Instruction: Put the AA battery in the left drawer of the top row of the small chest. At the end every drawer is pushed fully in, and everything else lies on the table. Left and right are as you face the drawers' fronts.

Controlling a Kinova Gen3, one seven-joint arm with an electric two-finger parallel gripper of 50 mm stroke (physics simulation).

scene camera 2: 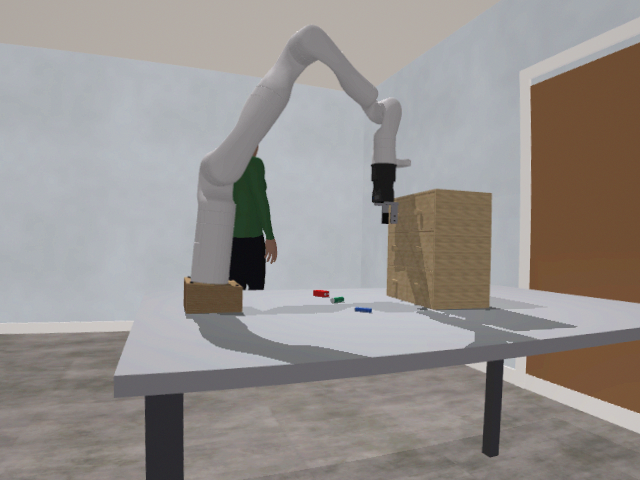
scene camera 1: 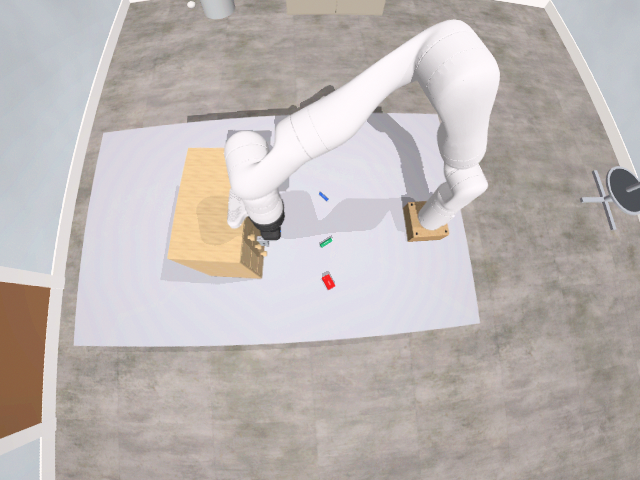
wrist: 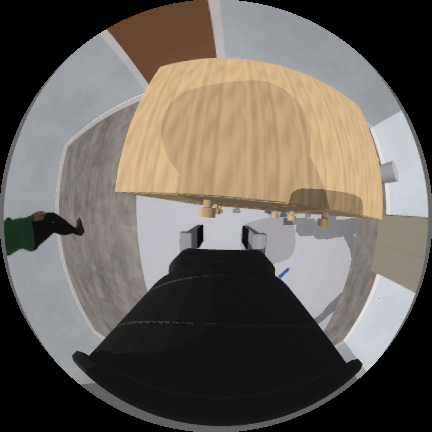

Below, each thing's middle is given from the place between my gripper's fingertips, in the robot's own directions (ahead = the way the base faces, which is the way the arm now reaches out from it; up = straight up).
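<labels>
Small wooden chest (scene camera 2: 461,268): from my hand, 6 cm to the right, 13 cm ahead, 7 cm below.
</labels>
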